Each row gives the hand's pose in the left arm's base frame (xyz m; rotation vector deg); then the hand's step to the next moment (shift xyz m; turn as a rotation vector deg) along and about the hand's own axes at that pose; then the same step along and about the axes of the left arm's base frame.
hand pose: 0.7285 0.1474 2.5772 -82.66 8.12 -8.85
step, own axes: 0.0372 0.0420 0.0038 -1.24 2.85 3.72
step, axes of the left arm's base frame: 0.0381 0.0017 -0.0413 -0.46 4.21 -2.37
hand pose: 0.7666 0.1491 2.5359 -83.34 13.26 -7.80
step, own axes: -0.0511 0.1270 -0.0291 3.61 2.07 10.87
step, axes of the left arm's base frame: -0.0626 -0.0018 -0.1252 5.99 9.90 -1.24
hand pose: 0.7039 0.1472 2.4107 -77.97 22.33 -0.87
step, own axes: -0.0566 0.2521 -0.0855 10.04 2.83 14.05
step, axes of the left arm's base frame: -0.1307 -0.0126 -0.2384 12.74 11.57 -3.17
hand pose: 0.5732 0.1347 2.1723 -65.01 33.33 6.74
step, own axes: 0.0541 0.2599 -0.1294 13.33 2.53 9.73
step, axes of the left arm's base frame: -0.1006 -0.0118 -0.2774 14.01 6.99 -5.81
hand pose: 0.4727 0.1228 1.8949 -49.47 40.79 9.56
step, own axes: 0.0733 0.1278 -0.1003 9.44 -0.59 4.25
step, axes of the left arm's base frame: -0.0472 -0.0016 -0.1718 9.56 1.43 -3.75
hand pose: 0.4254 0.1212 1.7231 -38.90 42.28 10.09
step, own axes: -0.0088 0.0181 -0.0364 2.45 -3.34 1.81
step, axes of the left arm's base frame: -0.0338 -0.0081 -0.0229 4.08 -1.65 1.03
